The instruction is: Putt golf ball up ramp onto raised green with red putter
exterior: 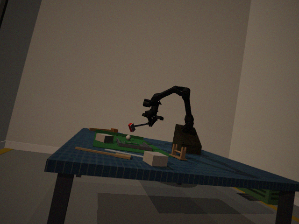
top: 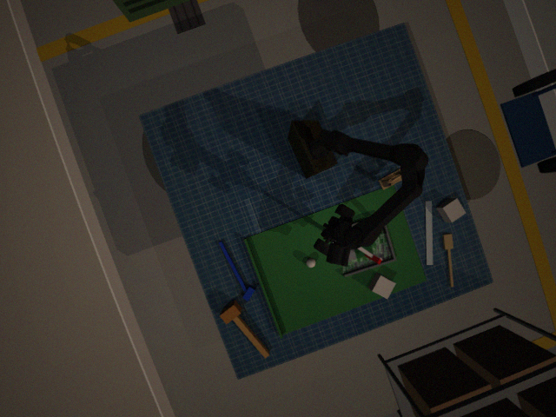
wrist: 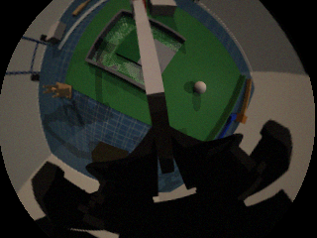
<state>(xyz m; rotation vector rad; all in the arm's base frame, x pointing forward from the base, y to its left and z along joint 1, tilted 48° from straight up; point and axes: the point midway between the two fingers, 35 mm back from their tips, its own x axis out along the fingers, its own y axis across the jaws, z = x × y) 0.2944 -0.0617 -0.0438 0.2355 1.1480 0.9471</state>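
My gripper tip is now 10 cm short of the red putter and 6 cm to the right of it. Also, from my gripper tip: green turf mat 18 cm ahead, 1 cm to the right, 15 cm below; then white golf ball 13 cm ahead, 12 cm to the right, 13 cm below; then blue putter 1 cm ahead, 44 cm to the right, 14 cm below.
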